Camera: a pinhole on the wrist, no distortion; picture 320 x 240 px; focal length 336.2 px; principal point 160.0 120.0 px. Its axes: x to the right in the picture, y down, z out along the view. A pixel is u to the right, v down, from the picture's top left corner.
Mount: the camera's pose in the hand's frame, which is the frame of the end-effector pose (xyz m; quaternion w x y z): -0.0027 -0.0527 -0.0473 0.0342 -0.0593 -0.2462 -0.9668
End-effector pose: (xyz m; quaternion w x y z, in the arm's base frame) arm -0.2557 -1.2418 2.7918 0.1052 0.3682 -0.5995 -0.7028
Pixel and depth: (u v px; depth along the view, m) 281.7 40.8 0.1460
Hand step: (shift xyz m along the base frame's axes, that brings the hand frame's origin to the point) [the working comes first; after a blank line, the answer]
In the camera's frame: 0.0529 -0.0344 0.1460

-0.0278 0.0682 0.0599
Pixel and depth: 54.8 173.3 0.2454
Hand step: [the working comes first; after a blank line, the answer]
In the camera's frame: -0.0768 0.0389 0.2454

-0.1940 0.0655 -0.0067
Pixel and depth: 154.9 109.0 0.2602
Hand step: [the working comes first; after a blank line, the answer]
In the camera's frame: -0.0039 -0.0085 0.2602

-0.1543 0.0980 0.0651
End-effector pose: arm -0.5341 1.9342 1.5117 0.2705 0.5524 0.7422 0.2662
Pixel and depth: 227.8 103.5 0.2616
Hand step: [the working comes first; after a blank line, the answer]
In the camera's frame: 0.0528 -0.0128 0.2616

0.1893 0.0084 -0.0690
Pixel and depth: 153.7 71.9 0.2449
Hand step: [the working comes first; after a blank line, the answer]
In the camera's frame: -0.0046 -0.0350 0.2449

0.1629 0.0598 -0.0421
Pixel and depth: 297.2 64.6 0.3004
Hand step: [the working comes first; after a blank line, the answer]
In the camera's frame: 0.1226 -0.0495 0.3004

0.2566 -0.0436 -0.0464
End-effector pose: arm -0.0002 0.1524 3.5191 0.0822 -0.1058 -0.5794 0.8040
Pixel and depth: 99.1 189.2 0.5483
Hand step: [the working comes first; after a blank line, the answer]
In the camera's frame: -0.0993 0.1129 0.5483

-0.2804 -0.4260 0.0228
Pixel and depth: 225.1 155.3 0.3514
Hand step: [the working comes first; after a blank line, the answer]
In the camera's frame: 0.0680 0.0369 0.3514

-0.0455 -0.2947 0.0128
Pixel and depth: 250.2 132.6 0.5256
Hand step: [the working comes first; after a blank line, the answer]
In the camera's frame: 0.1410 0.0197 0.5256

-0.0322 -0.4796 -0.0271
